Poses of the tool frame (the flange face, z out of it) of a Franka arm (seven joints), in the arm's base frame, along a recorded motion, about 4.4 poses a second.
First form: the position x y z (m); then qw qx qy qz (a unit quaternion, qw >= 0).
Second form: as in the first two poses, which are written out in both.
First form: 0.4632 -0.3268 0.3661 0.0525 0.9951 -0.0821 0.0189
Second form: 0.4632 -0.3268 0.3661 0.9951 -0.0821 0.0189 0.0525
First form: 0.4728 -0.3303 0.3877 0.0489 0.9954 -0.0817 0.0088
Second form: 0.4728 -0.3303 0.3877 0.9954 -0.0817 0.0088 0.0489
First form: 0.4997 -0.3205 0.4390 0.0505 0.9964 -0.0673 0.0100
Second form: 0.4997 -0.3205 0.4390 0.9964 -0.0673 0.0100 0.0505
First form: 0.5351 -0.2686 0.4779 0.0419 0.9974 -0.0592 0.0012
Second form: 0.5351 -0.2686 0.4779 0.9974 -0.0592 0.0012 0.0419
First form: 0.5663 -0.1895 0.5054 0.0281 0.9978 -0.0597 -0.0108
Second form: 0.5663 -0.1895 0.5054 0.9978 -0.0597 -0.0108 0.0281
